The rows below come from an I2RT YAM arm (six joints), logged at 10 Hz.
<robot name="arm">
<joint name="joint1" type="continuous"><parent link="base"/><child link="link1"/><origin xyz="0 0 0.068" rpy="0 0 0"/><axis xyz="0 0 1"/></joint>
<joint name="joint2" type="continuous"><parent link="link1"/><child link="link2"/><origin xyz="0.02 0.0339 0.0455" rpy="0 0 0"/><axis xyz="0 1 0"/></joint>
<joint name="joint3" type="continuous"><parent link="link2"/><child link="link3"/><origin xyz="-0.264 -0.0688 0" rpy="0 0 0"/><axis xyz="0 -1 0"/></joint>
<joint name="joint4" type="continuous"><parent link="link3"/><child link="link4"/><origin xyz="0.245 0.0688 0.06" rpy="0 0 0"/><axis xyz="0 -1 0"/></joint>
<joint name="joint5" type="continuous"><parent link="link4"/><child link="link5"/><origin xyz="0.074 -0.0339 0.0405" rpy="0 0 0"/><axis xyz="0 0 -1"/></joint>
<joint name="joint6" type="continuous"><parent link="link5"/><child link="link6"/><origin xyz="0.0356 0 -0.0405" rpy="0 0 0"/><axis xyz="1 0 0"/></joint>
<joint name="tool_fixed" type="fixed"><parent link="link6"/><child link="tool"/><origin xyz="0 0 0" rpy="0 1.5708 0"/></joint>
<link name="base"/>
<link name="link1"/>
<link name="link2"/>
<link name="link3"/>
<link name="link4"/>
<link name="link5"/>
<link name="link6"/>
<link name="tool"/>
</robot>
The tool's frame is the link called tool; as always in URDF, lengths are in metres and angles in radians. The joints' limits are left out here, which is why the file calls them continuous.
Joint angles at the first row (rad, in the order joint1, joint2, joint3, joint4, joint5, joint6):
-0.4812 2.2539 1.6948 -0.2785 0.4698 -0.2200
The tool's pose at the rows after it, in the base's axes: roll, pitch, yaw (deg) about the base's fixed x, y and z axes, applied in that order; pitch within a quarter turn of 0, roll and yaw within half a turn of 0; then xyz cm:
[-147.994, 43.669, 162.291, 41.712, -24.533, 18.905]
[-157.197, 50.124, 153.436, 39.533, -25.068, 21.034]
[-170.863, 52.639, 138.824, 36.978, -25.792, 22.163]
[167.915, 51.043, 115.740, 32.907, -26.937, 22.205]
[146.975, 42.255, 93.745, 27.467, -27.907, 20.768]
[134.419, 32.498, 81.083, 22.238, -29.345, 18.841]
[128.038, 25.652, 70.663, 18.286, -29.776, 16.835]
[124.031, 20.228, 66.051, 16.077, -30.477, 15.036]
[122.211, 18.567, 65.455, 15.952, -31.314, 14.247]
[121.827, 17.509, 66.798, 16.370, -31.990, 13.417]
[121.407, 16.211, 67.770, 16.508, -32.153, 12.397]
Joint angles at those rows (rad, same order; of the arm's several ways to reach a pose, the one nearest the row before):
-0.5016 2.1467 1.6075 -0.1976 0.4204 -0.1522
-0.5398 2.0503 1.5290 -0.1560 0.3390 -0.0518
-0.5886 1.9707 1.4584 -0.1568 0.2622 0.0816
-0.6742 1.8744 1.3301 -0.1256 0.1406 0.2782
-0.7977 1.7715 1.1390 -0.0378 -0.0476 0.5027
-0.9458 1.7232 0.9873 0.0817 -0.2453 0.6584
-1.0521 1.7022 0.8555 0.2217 -0.3201 0.8000
-1.1259 1.7373 0.7969 0.3330 -0.4027 0.8865
-1.1428 1.7858 0.8081 0.3851 -0.4402 0.9134
-1.1428 1.8370 0.8336 0.4035 -0.4714 0.9141
-1.1437 1.8757 0.8332 0.4357 -0.5000 0.9212

